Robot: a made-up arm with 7 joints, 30 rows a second.
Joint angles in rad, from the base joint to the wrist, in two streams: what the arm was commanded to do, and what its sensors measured. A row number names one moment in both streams.
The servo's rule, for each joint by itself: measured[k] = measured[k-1] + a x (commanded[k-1-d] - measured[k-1]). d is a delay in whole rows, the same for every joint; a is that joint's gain. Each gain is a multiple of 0.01, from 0.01 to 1. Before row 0 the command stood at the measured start. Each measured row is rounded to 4 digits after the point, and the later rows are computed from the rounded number. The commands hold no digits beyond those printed.
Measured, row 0: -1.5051, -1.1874, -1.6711, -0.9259, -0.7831, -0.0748, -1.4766
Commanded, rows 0 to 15: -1.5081, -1.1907, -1.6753, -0.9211, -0.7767, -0.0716, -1.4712; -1.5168, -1.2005, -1.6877, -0.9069, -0.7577, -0.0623, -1.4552; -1.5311, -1.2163, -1.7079, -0.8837, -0.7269, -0.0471, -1.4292; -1.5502, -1.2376, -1.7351, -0.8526, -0.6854, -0.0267, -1.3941; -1.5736, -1.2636, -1.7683, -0.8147, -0.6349, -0.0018, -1.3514; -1.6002, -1.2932, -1.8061, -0.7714, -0.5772, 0.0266, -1.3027; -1.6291, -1.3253, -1.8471, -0.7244, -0.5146, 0.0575, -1.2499; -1.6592, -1.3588, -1.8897, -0.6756, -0.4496, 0.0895, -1.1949; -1.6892, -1.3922, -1.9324, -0.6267, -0.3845, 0.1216, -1.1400; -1.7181, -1.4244, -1.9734, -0.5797, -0.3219, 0.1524, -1.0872; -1.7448, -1.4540, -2.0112, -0.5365, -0.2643, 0.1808, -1.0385; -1.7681, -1.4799, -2.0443, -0.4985, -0.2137, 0.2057, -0.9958; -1.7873, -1.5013, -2.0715, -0.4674, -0.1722, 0.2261, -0.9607; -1.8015, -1.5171, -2.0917, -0.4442, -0.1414, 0.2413, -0.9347; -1.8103, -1.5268, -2.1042, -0.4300, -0.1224, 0.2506, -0.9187; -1.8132, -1.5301, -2.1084, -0.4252, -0.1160, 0.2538, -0.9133
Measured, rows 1 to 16: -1.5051, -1.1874, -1.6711, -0.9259, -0.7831, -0.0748, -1.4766; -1.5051, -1.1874, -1.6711, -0.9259, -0.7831, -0.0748, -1.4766; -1.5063, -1.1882, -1.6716, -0.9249, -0.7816, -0.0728, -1.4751; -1.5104, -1.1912, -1.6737, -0.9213, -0.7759, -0.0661, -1.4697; -1.5185, -1.1972, -1.6781, -0.9138, -0.7641, -0.0539, -1.4588; -1.5309, -1.2069, -1.6855, -0.9016, -0.7452, -0.0365, -1.4413; -1.5476, -1.2205, -1.6963, -0.8842, -0.7187, -0.0143, -1.4170; -1.5681, -1.2379, -1.7106, -0.8616, -0.6847, 0.0119, -1.3861; -1.5919, -1.2589, -1.7283, -0.8342, -0.6439, 0.0411, -1.3493; -1.6181, -1.2829, -1.7493, -0.8025, -0.5973, 0.0721, -1.3076; -1.6458, -1.3091, -1.7731, -0.7673, -0.5462, 0.1038, -1.2623; -1.6740, -1.3368, -1.7991, -0.7298, -0.4924, 0.1349, -1.2150; -1.7016, -1.3649, -1.8267, -0.6911, -0.4377, 0.1643, -1.1673; -1.7275, -1.3925, -1.8550, -0.6526, -0.3839, 0.1908, -1.1210; -1.7508, -1.4186, -1.8831, -0.6156, -0.3331, 0.2134, -1.0777; -1.7706, -1.4422, -1.9102, -0.5813, -0.2871, 0.2313, -1.0391
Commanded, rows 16 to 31: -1.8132, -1.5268, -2.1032, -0.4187, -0.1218, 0.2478, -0.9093; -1.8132, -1.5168, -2.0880, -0.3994, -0.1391, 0.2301, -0.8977; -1.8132, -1.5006, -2.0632, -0.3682, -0.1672, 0.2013, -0.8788; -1.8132, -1.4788, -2.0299, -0.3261, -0.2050, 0.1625, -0.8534; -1.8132, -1.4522, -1.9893, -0.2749, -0.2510, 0.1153, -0.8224; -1.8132, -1.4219, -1.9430, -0.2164, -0.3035, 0.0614, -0.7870; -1.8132, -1.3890, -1.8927, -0.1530, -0.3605, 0.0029, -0.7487; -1.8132, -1.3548, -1.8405, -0.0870, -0.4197, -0.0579, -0.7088; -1.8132, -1.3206, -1.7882, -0.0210, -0.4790, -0.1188, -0.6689; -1.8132, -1.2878, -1.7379, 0.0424, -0.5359, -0.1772, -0.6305; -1.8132, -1.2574, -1.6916, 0.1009, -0.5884, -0.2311, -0.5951; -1.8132, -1.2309, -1.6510, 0.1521, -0.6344, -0.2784, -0.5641; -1.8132, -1.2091, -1.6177, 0.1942, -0.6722, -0.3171, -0.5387; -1.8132, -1.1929, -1.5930, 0.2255, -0.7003, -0.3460, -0.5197; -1.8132, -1.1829, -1.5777, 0.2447, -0.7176, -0.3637, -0.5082; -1.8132, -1.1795, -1.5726, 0.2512, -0.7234, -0.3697, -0.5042
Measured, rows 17 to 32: -1.7861, -1.4625, -1.9354, -0.5510, -0.2476, 0.2437, -1.0066; -1.7967, -1.4787, -1.9579, -0.5258, -0.2160, 0.2502, -0.9814; -1.8031, -1.4902, -1.9768, -0.5044, -0.1934, 0.2487, -0.9619; -1.8070, -1.4966, -1.9913, -0.4834, -0.1804, 0.2368, -0.9446; -1.8094, -1.4976, -2.0006, -0.4604, -0.1772, 0.2141, -0.9268; -1.8109, -1.4931, -2.0044, -0.4335, -0.1839, 0.1811, -0.9070; -1.8118, -1.4833, -2.0024, -0.4018, -0.2000, 0.1390, -0.8842; -1.8123, -1.4686, -1.9947, -0.3647, -0.2248, 0.0893, -0.8580; -1.8127, -1.4495, -1.9814, -0.3224, -0.2574, 0.0340, -0.8285; -1.8129, -1.4268, -1.9631, -0.2753, -0.2964, -0.0248, -0.7962; -1.8130, -1.4013, -1.9404, -0.2244, -0.3402, -0.0850, -0.7618; -1.8131, -1.3741, -1.9141, -0.1710, -0.3872, -0.1440, -0.7263; -1.8131, -1.3461, -1.8852, -0.1166, -0.4355, -0.1997, -0.6909; -1.8131, -1.3185, -1.8548, -0.0629, -0.4832, -0.2501, -0.6567; -1.8131, -1.2922, -1.8240, -0.0115, -0.5286, -0.2930, -0.6248; -1.8131, -1.2684, -1.7940, 0.0359, -0.5698, -0.3269, -0.5964
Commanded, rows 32 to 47: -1.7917, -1.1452, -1.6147, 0.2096, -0.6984, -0.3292, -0.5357; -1.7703, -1.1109, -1.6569, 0.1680, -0.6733, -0.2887, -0.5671; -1.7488, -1.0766, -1.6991, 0.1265, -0.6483, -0.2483, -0.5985; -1.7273, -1.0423, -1.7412, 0.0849, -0.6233, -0.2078, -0.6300; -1.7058, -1.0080, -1.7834, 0.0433, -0.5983, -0.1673, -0.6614; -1.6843, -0.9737, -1.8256, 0.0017, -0.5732, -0.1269, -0.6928; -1.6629, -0.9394, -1.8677, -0.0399, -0.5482, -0.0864, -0.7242; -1.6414, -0.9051, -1.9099, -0.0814, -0.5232, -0.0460, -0.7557; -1.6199, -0.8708, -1.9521, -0.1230, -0.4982, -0.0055, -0.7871; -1.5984, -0.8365, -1.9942, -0.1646, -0.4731, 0.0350, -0.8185; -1.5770, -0.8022, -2.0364, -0.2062, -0.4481, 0.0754, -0.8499; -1.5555, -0.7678, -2.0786, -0.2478, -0.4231, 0.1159, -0.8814; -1.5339, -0.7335, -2.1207, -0.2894, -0.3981, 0.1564, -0.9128; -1.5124, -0.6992, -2.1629, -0.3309, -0.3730, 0.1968, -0.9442; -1.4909, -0.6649, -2.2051, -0.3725, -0.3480, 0.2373, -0.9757; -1.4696, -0.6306, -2.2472, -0.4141, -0.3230, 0.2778, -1.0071
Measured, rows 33 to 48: -1.8131, -1.2479, -1.7659, 0.0777, -0.6053, -0.3505, -0.5726; -1.8131, -1.2315, -1.7408, 0.1124, -0.6336, -0.3628, -0.5541; -1.8048, -1.2108, -1.7244, 0.1318, -0.6492, -0.3413, -0.5491; -1.7913, -1.1868, -1.7156, 0.1390, -0.6550, -0.3076, -0.5540; -1.7747, -1.1604, -1.7135, 0.1365, -0.6534, -0.2696, -0.5660; -1.7562, -1.1321, -1.7171, 0.1262, -0.6462, -0.2300, -0.5833; -1.7365, -1.1023, -1.7257, 0.1096, -0.6347, -0.1899, -0.6044; -1.7161, -1.0714, -1.7387, 0.0880, -0.6199, -0.1496, -0.6283; -1.6954, -1.0397, -1.7555, 0.0624, -0.6027, -0.1092, -0.6542; -1.6743, -1.0074, -1.7756, 0.0336, -0.5836, -0.0688, -0.6816; -1.6531, -0.9746, -1.7985, 0.0023, -0.5631, -0.0283, -0.7101; -1.6318, -0.9415, -1.8239, -0.0311, -0.5415, 0.0122, -0.7394; -1.6104, -0.9081, -1.8515, -0.0661, -0.5191, 0.0526, -0.7692; -1.5890, -0.8744, -1.8810, -0.1024, -0.4961, 0.0931, -0.7995; -1.5675, -0.8406, -1.9122, -0.1398, -0.4726, 0.1336, -0.8301; -1.5460, -0.8067, -1.9448, -0.1780, -0.4487, 0.1740, -0.8609
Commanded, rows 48 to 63: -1.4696, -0.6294, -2.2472, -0.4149, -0.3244, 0.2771, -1.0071; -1.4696, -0.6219, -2.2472, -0.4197, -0.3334, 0.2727, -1.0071; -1.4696, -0.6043, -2.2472, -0.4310, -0.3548, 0.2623, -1.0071; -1.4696, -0.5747, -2.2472, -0.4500, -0.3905, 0.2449, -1.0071; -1.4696, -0.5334, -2.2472, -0.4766, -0.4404, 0.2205, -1.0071; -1.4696, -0.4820, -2.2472, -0.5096, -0.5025, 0.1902, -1.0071; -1.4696, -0.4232, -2.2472, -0.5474, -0.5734, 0.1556, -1.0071; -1.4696, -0.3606, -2.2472, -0.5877, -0.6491, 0.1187, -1.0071; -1.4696, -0.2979, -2.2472, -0.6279, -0.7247, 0.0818, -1.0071; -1.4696, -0.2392, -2.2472, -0.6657, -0.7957, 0.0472, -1.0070; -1.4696, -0.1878, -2.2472, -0.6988, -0.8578, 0.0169, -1.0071; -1.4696, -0.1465, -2.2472, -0.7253, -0.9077, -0.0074, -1.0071; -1.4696, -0.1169, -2.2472, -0.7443, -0.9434, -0.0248, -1.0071; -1.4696, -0.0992, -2.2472, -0.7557, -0.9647, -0.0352, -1.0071; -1.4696, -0.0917, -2.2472, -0.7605, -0.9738, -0.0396, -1.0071; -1.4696, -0.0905, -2.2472, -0.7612, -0.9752, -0.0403, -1.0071
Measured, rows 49 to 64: -1.5245, -0.7727, -1.9786, -0.2169, -0.4245, 0.2145, -0.8919; -1.5031, -0.7386, -2.0135, -0.2563, -0.4001, 0.2550, -0.9230; -1.4900, -0.7124, -2.0439, -0.2880, -0.3819, 0.2691, -0.9457; -1.4820, -0.6907, -2.0703, -0.3143, -0.3703, 0.2714, -0.9623; -1.4772, -0.6700, -2.0933, -0.3376, -0.3666, 0.2656, -0.9744; -1.4742, -0.6471, -2.1133, -0.3601, -0.3723, 0.2524, -0.9832; -1.4724, -0.6198, -2.1307, -0.3834, -0.3886, 0.2320, -0.9897; -1.4713, -0.5867, -2.1458, -0.4086, -0.4159, 0.2052, -0.9944; -1.4706, -0.5475, -2.1590, -0.4364, -0.4537, 0.1735, -0.9978; -1.4702, -0.5026, -2.1705, -0.4667, -0.5006, 0.1384, -1.0003; -1.4700, -0.4535, -2.1805, -0.4989, -0.5544, 0.1022, -1.0021; -1.4698, -0.4021, -2.1892, -0.5323, -0.6123, 0.0670, -1.0034; -1.4697, -0.3507, -2.1967, -0.5656, -0.6712, 0.0349, -1.0044; -1.4697, -0.3017, -2.2033, -0.5975, -0.7280, 0.0078, -1.0051; -1.4697, -0.2573, -2.2090, -0.6269, -0.7797, -0.0131, -1.0056; -1.4697, -0.2194, -2.2140, -0.6527, -0.8241, -0.0272, -1.0060
